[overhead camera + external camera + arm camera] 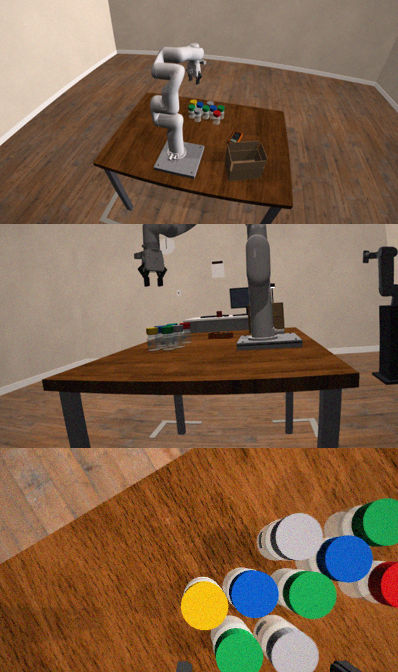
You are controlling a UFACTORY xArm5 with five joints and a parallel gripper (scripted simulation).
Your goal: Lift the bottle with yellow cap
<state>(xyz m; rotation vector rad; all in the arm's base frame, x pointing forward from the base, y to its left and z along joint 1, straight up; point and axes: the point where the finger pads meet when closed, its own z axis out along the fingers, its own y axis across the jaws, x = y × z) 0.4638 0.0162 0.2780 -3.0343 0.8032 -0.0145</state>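
Right now the yellow-capped bottle is 20 mm ahead of my hand, 10 mm to the left of it and 260 mm below it. The rest, counted from my hand: red-capped bottle: 70 mm behind, 200 mm to the right, 260 mm below; small orange device: 220 mm behind, 370 mm to the right, 290 mm below.
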